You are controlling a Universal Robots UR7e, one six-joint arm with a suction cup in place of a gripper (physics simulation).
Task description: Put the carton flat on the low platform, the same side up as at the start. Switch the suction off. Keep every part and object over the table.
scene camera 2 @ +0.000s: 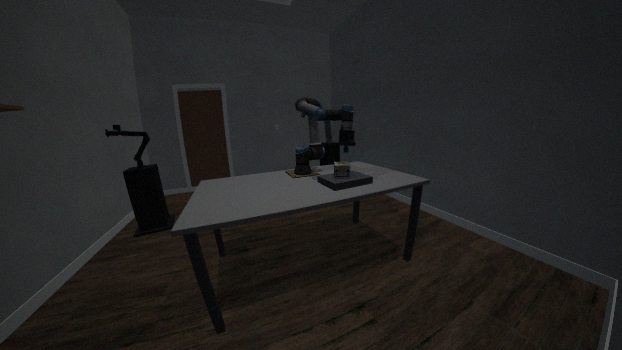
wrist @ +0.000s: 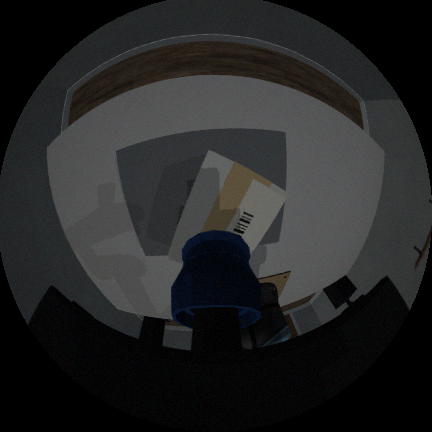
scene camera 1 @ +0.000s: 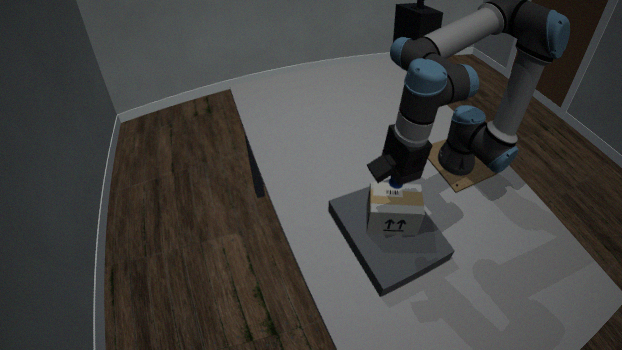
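Seen in the pictures: hand, tool point: (scene camera 2: 345,152) (wrist: 215,259) (scene camera 1: 395,182); arm's base, link origin: (scene camera 2: 302,172) (scene camera 1: 456,160).
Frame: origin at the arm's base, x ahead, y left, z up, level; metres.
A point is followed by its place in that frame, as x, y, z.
The white carton (scene camera 1: 400,216) {0.440, 0.127, 0.119} (scene camera 2: 342,170) {0.472, 0.038, 0.098} (wrist: 200,210) {0.444, 0.102, 0.131} sits flat and upright on the dark grey low platform (scene camera 1: 385,270) {0.530, 0.202, 0.038} (scene camera 2: 345,184) {0.535, 0.008, 0.020} (wrist: 145,165) {0.514, 0.188, 0.038}. Its side arrows point up, and its top carries a tan tape strip and a barcode label. It stands within the platform's edges, turned at an angle to them. My gripper, the blue suction cup (scene camera 1: 395,183) (scene camera 2: 346,150) (wrist: 216,242), is open and holds nothing. It hangs above the carton, with a clear gap between them in scene camera 2. In the wrist view the cup hides the carton's near end.
The platform lies on the white table (scene camera 1: 300,150) {0.459, -0.354, -0.011} (scene camera 2: 250,195) {0.267, -0.541, -0.010} (wrist: 330,150) {0.483, -0.278, -0.010}, close to one long edge. The arm's base stands on a wooden plate (scene camera 1: 457,184) {0.092, 0.085, 0.001} behind the carton. A black pedestal (scene camera 2: 145,200) with a thin arm stands beyond the table.
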